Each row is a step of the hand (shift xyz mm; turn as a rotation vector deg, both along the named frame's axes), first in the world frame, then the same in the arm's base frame.
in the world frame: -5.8 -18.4 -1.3 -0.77 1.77 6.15
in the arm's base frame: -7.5 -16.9 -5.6 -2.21 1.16 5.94
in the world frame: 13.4 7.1 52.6 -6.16 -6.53 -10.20
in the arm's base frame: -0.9 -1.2 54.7 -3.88 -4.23 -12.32
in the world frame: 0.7 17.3 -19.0 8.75 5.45 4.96
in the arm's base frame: 8.1 19.0 -15.3 7.66 3.34 7.82
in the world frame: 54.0 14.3 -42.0 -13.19 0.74 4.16
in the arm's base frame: 64.9 9.9 -24.0 -13.62 2.42 0.69
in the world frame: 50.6 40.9 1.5 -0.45 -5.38 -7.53
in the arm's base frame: 53.0 31.6 20.7 0.97 -4.34 -8.13
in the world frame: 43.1 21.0 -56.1 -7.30 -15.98 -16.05
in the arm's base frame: 59.3 19.8 -39.2 -4.55 -12.64 -19.64
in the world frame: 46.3 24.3 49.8 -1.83 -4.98 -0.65
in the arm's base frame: 33.4 10.6 63.1 -2.20 -4.50 -1.85
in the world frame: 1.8 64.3 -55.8 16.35 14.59 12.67
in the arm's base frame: 25.4 69.0 -42.9 13.93 10.17 18.53
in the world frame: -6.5 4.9 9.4 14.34 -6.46 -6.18
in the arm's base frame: -8.2 4.8 8.1 14.54 -7.99 -3.20
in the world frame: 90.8 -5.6 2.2 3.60 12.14 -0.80
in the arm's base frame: 85.1 -20.7 24.6 5.20 11.39 2.02
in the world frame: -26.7 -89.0 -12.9 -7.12 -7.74 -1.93
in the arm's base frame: -33.2 -81.4 -32.8 -7.24 -6.19 -4.86
